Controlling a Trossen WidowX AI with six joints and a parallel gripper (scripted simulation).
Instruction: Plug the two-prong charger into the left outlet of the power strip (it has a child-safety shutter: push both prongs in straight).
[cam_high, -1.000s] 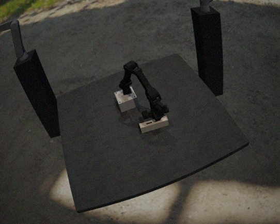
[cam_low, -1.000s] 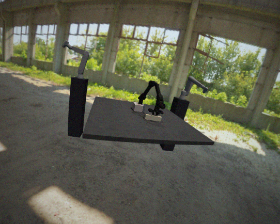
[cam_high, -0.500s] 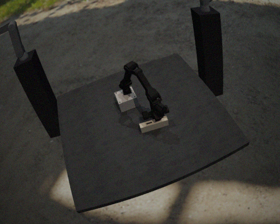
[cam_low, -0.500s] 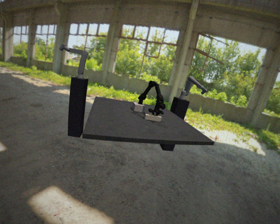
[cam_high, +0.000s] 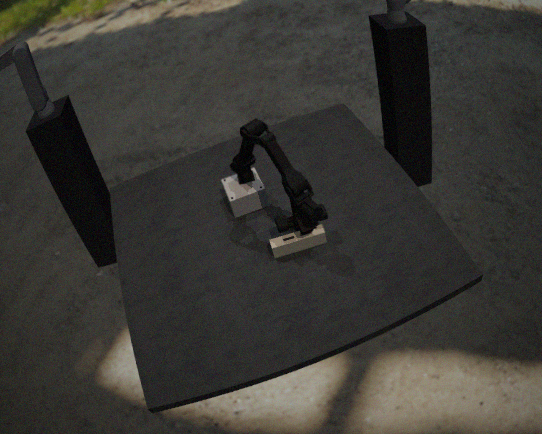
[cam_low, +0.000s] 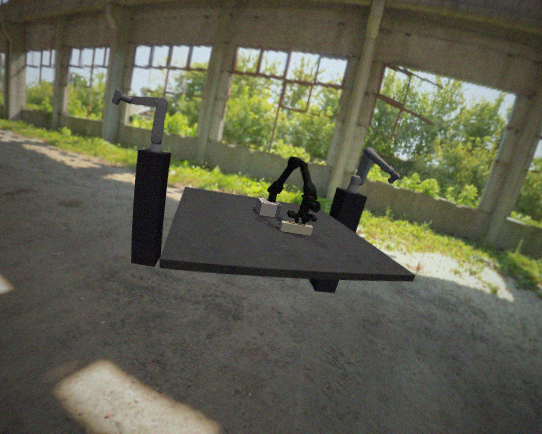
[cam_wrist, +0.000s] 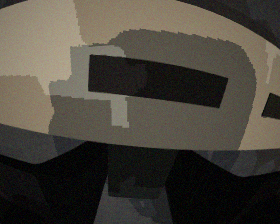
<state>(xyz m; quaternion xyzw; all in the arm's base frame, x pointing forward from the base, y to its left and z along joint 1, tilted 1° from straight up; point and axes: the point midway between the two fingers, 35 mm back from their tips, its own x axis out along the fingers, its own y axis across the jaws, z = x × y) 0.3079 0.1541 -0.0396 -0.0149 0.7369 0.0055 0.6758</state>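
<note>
Now: gripper tip 2 cm short of the black two-prong charger and 1 cm below it.
</note>
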